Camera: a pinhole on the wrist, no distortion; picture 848 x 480 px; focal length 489.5 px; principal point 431.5 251.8 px. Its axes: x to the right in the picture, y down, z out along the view. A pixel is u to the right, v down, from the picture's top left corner.
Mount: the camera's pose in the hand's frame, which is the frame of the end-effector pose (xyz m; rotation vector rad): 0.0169 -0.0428 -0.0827 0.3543 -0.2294 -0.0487
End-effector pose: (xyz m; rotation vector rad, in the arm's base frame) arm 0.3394 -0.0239 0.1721 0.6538 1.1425 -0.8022
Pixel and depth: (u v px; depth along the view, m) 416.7 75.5 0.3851
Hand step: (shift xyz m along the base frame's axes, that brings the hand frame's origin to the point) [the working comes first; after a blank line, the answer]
In the camera's frame: -0.0116 -0.1387 0.3851

-0.1518 -0.3255 0.1293
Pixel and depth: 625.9 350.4 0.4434
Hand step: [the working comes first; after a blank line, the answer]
In the camera's frame: 0.1761 0.0893 0.4434

0.1206 -0.4005 0.0254
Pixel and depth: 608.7 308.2 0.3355
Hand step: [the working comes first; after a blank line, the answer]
In the camera's frame: 0.1215 0.0387 0.3355

0.0424 -0.2958 0.0151
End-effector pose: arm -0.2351 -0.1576 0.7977 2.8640 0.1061 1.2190
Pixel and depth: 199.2 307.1 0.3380
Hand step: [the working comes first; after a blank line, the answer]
In the camera's frame: -0.1604 0.0382 0.3380

-0.0081 0.0915 -0.3034
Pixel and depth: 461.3 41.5 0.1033
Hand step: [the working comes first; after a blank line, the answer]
In the camera's frame: 0.0063 -0.0444 0.1033

-0.0089 0.1195 -0.0052
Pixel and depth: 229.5 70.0 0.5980
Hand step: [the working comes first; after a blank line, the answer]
In the camera's frame: -0.2468 -0.2221 0.5980

-0.0338 0.4044 -0.5137
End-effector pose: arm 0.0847 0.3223 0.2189 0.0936 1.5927 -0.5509
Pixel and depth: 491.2 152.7 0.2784
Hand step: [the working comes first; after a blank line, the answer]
In the camera's frame: 0.0340 -0.0564 0.2784

0.0736 -0.2286 0.0702
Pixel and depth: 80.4 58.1 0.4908
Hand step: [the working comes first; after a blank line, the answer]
In the camera's frame: -0.3520 -0.1942 0.4908

0.1156 -0.2875 0.5261
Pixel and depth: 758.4 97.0 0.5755
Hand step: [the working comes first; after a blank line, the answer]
In the camera's frame: 0.3843 -0.1820 0.5755

0.2247 -0.6396 -0.1171
